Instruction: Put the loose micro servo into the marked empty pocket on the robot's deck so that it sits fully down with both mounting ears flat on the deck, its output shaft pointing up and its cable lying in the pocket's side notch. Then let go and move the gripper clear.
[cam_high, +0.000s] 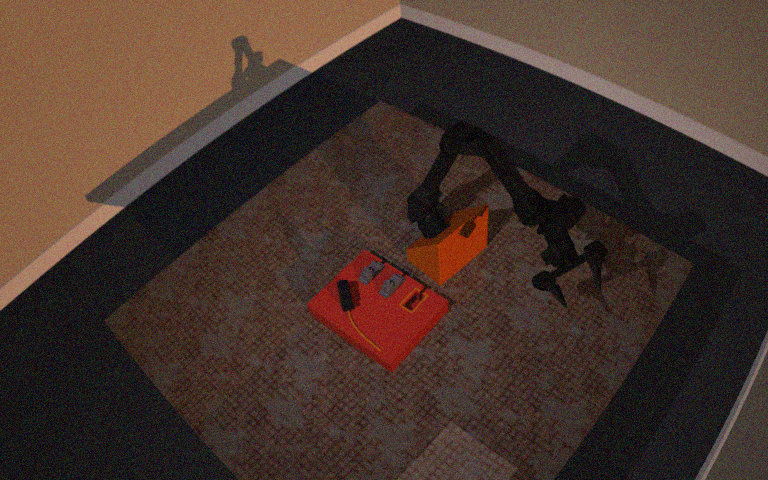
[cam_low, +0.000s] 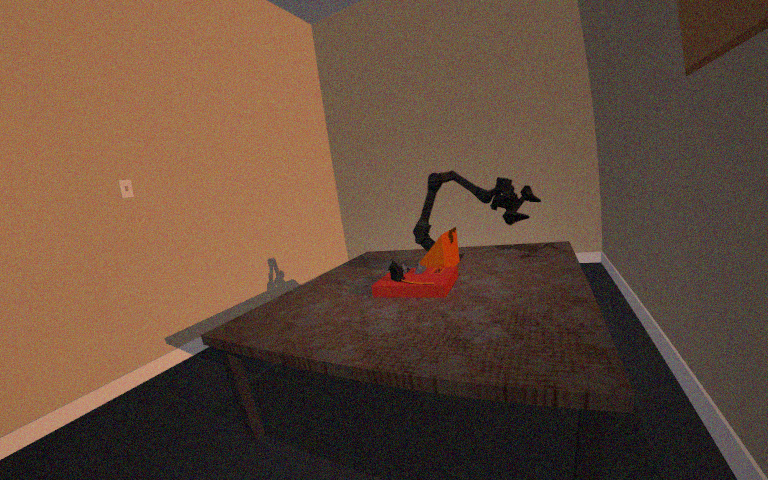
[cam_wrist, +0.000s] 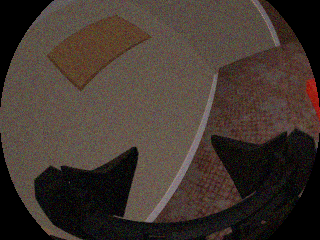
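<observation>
The red robot deck is 43 cm to the right of my gripper tip, 32 cm ahead of it and 23 cm below it.
</observation>
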